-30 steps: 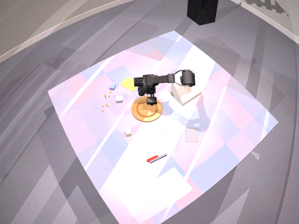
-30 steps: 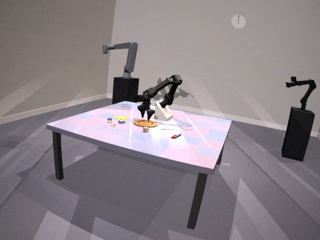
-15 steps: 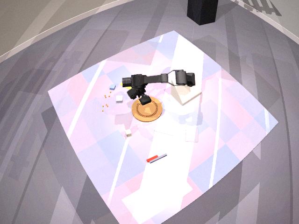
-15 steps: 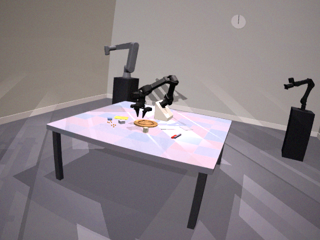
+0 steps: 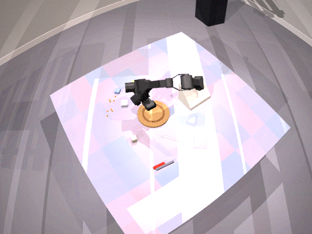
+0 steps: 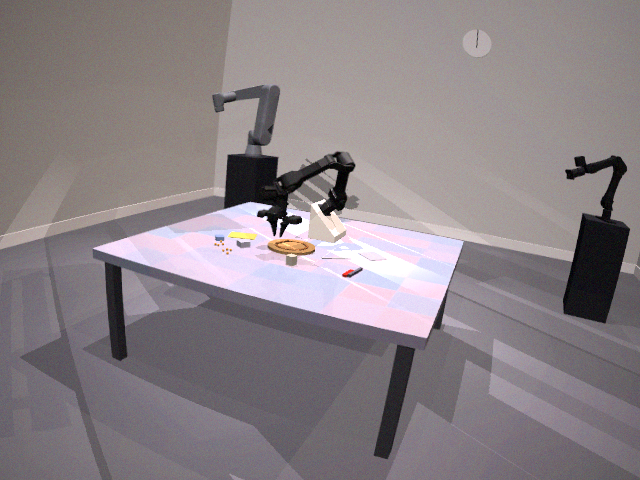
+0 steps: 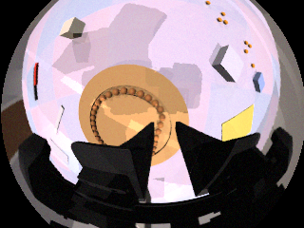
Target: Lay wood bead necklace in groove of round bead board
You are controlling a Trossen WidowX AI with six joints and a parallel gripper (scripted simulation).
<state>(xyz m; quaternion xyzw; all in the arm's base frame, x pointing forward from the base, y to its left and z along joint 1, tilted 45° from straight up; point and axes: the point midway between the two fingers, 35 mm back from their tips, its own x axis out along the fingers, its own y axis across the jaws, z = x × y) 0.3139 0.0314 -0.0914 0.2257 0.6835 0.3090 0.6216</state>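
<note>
Right now my gripper tip is 3 cm past the round bead board, 5 cm to the right of it and 3 cm above it. From my gripper tip the other things lie so: cream cube: 16 cm ahead, 17 cm to the left, 3 cm below; white block: 10 cm ahead, 10 cm to the right, 3 cm below; yellow sheet: 3 cm behind, 20 cm to the right, 4 cm below.
</note>
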